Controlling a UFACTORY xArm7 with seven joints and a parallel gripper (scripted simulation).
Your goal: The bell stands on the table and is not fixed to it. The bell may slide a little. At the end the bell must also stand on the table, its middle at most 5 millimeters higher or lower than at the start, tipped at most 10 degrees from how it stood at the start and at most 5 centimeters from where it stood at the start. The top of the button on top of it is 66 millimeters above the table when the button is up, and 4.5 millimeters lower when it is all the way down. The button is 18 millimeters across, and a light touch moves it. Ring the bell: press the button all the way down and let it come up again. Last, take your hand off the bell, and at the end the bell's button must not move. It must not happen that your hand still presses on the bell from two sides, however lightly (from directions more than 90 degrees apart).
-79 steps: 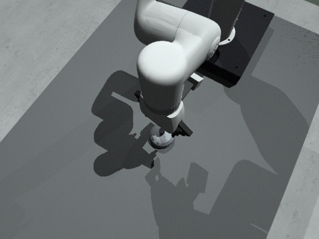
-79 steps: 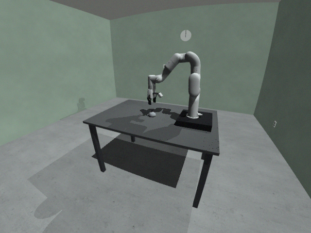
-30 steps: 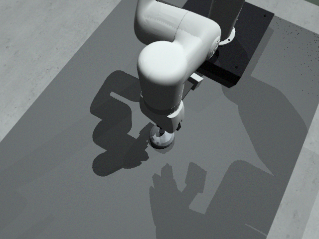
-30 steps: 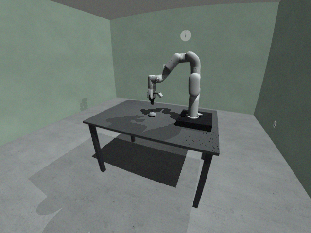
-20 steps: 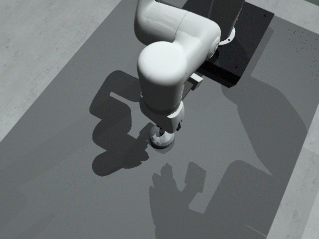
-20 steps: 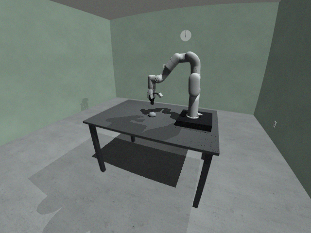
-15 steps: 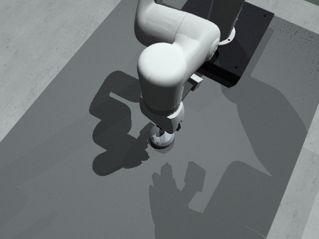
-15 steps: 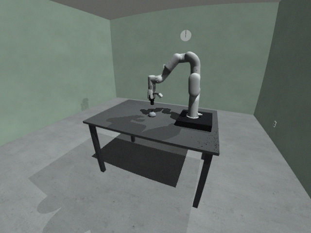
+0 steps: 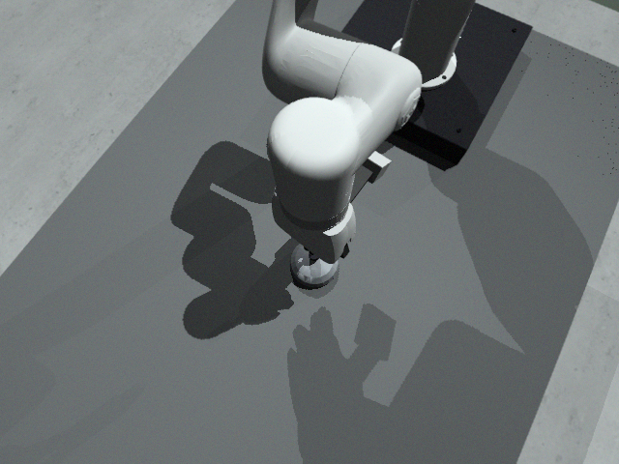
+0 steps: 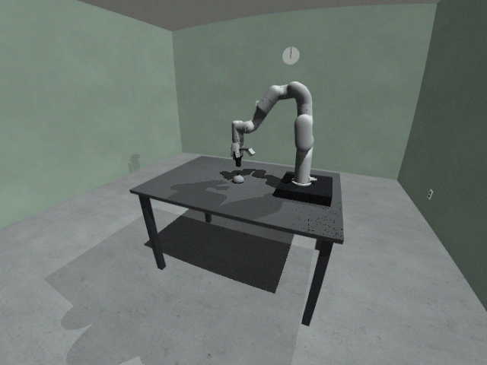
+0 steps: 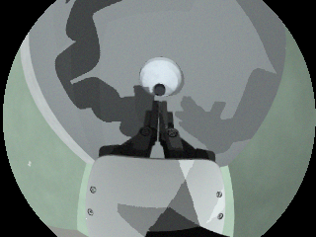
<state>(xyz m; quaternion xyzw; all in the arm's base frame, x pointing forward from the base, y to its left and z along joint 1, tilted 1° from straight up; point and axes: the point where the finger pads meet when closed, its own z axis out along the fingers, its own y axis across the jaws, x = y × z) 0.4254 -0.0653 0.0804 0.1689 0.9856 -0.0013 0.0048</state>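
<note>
The bell button is 8 cm below my hand. Round my hand: bell: 9 cm below.
</note>
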